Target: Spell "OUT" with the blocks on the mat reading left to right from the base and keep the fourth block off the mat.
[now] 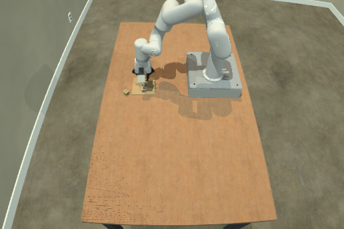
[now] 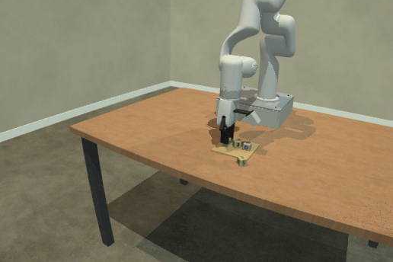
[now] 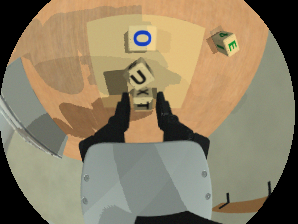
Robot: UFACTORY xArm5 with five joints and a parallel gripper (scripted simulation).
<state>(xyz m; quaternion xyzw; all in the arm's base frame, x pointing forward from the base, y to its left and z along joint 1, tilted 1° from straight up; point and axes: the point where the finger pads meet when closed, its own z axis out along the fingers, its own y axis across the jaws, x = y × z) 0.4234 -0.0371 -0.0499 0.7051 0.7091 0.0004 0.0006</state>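
My hand is 4 cm to the right of the U block and 2 cm above it. The rest, counted from my hand: tan mat: 4 cm to the left, 4 cm below.
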